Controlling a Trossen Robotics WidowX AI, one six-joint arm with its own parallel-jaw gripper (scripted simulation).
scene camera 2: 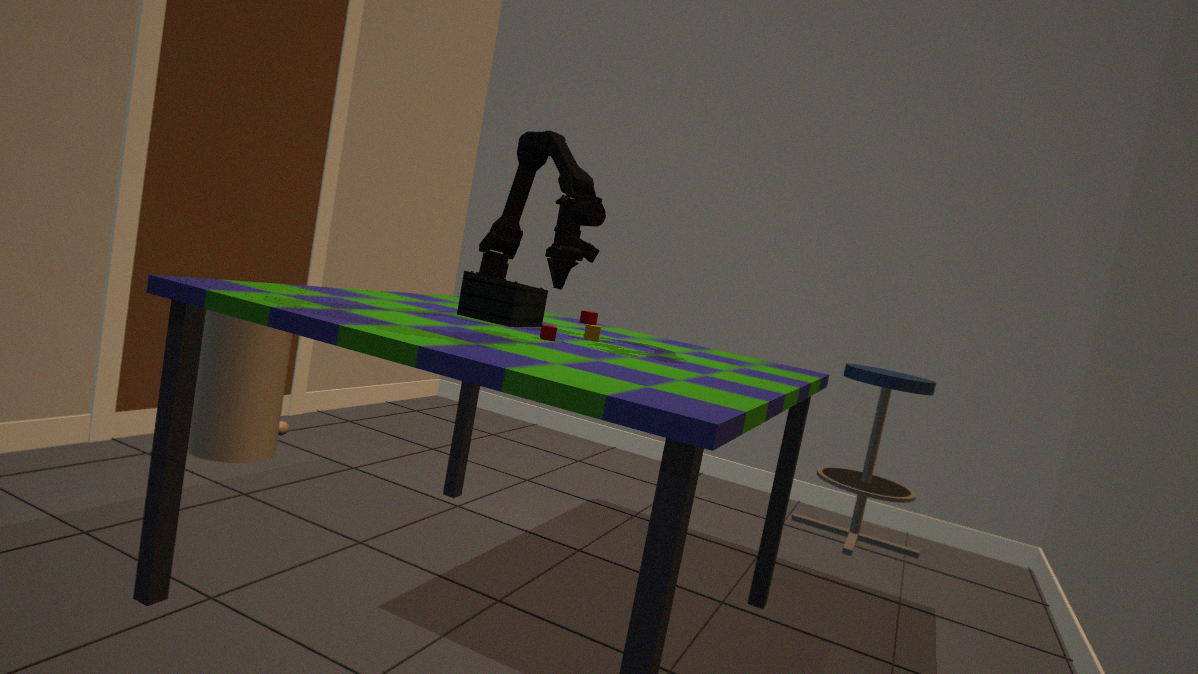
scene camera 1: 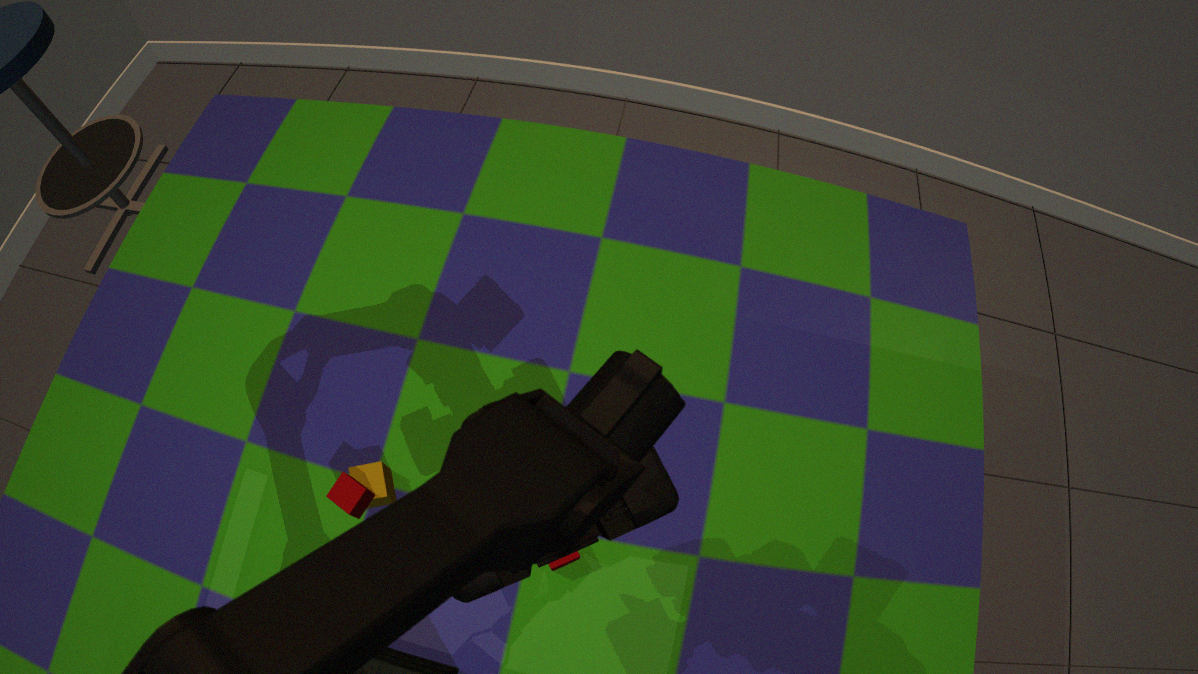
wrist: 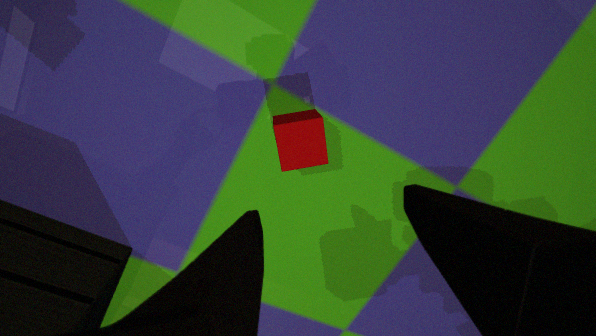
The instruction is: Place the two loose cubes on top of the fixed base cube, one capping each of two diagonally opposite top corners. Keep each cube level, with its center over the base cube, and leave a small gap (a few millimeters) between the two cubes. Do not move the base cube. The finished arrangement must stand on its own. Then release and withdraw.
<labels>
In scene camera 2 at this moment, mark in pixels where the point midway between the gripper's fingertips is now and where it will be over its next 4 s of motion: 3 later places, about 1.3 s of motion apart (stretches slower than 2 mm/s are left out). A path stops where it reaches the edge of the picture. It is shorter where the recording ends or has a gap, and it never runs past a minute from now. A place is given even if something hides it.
The gripper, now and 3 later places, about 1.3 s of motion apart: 557, 288; 550, 327; 552, 312; 573, 292
</labels>
